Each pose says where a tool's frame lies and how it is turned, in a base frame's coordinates. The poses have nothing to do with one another.
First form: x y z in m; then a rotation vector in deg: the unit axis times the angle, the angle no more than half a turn.
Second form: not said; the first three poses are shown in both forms.
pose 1, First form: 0.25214, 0.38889, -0.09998, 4.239, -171.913, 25.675
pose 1, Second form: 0.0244, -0.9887, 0.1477, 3.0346, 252.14, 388.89, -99.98
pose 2, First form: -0.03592, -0.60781, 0.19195, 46.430, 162.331, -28.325
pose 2, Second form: 0.2712, 0.9482, -0.1654, 2.9880, -35.92, -607.81, 191.95
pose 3, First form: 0.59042, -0.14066, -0.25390, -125.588, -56.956, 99.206
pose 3, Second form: -0.7393, -0.3353, 0.5840, 2.9649, 590.42, -140.66, -253.90
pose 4, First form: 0.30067, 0.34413, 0.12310, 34.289, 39.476, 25.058
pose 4, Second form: 0.5914, 0.6808, 0.4322, 1.0120, 300.67, 344.13, 123.10
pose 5, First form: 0.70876, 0.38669, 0.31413, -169.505, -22.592, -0.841
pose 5, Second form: -0.9912, -0.1321, -0.0049, 2.9846, 708.76, 386.69, 314.13
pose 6, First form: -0.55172, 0.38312, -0.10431, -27.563, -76.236, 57.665
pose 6, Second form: -0.2771, -0.7663, 0.5796, 1.7363, -551.72, 383.12, -104.31
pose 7, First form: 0.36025, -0.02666, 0.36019, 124.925, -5.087, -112.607
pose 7, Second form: 0.7424, -0.0302, -0.6692, 2.9367, 360.25, -26.66, 360.19
